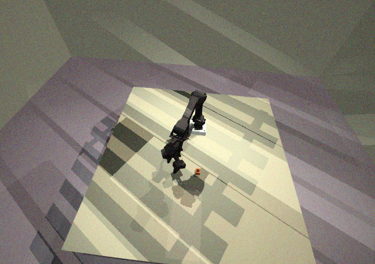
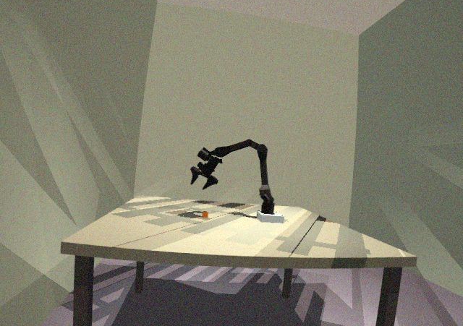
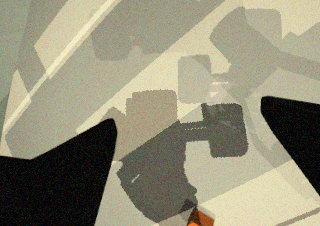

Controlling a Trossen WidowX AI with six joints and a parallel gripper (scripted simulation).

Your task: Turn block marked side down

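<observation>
The orange block lies 3 cm behind my gripper tip, 17 cm to the left of it and 13 cm below it.
</observation>
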